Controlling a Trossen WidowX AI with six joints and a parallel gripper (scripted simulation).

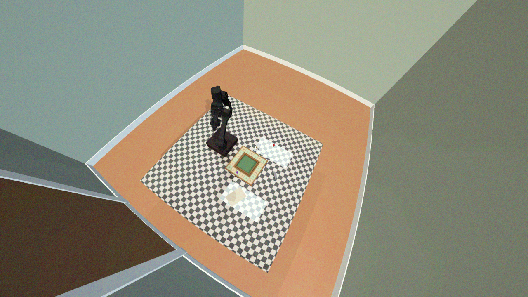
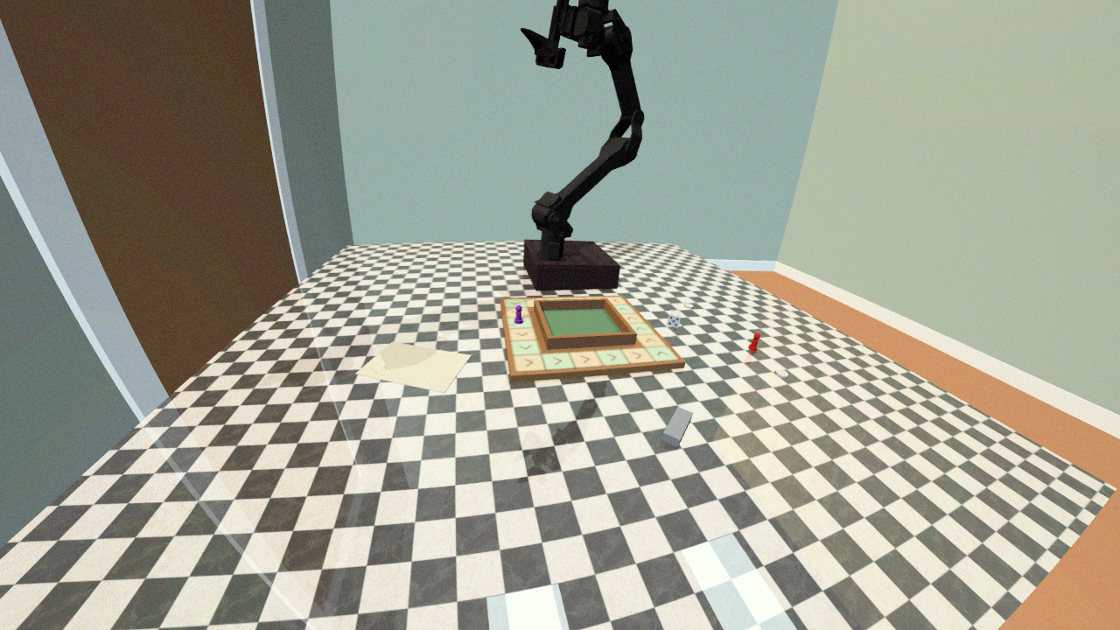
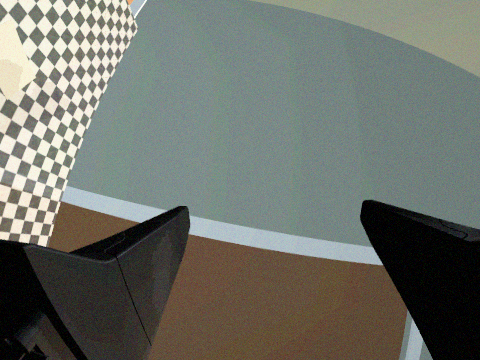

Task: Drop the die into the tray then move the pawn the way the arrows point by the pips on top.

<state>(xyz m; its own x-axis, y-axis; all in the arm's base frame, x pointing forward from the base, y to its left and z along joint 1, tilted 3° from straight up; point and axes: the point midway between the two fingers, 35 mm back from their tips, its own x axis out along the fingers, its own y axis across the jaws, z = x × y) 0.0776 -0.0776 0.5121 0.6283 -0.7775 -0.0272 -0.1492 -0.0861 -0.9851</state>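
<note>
My gripper tip is 120 mm short of the white die, 320 mm to the right of it and 560 mm above it. From my gripper tip the other things lie so: green tray: 150 mm ahead, 110 mm to the left, 570 mm below; then beige sheet: 250 mm ahead, 170 mm to the right, 580 mm below; then purple pawn: 130 mm ahead, 550 mm below.
</note>
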